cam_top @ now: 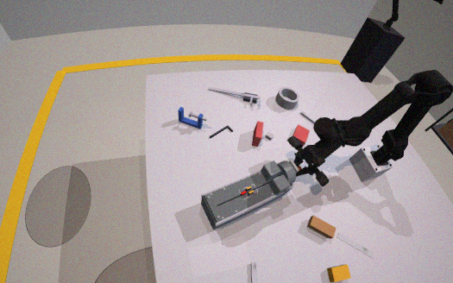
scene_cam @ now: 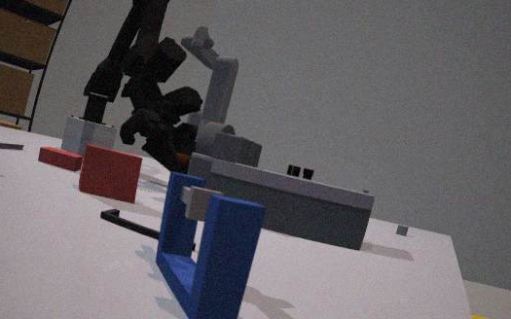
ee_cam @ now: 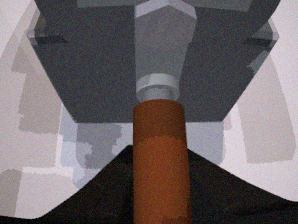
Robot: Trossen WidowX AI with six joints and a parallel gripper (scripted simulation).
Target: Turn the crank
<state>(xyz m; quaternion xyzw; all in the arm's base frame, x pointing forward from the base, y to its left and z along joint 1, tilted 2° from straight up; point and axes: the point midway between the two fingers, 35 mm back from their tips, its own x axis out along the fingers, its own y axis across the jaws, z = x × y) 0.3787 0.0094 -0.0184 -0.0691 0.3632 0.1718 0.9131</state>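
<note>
The crank handle lies 2 cm behind my gripper tip, 1 cm to the right of it and 3 cm above it. Round my gripper tip: tan block (8 cm behind, 18 cm to the left, 2 cm below); then red pointer (17 cm ahead, 6 cm to the left, 5 cm above); then black hex key (18 cm ahead, 22 cm to the right, 3 cm below).
</note>
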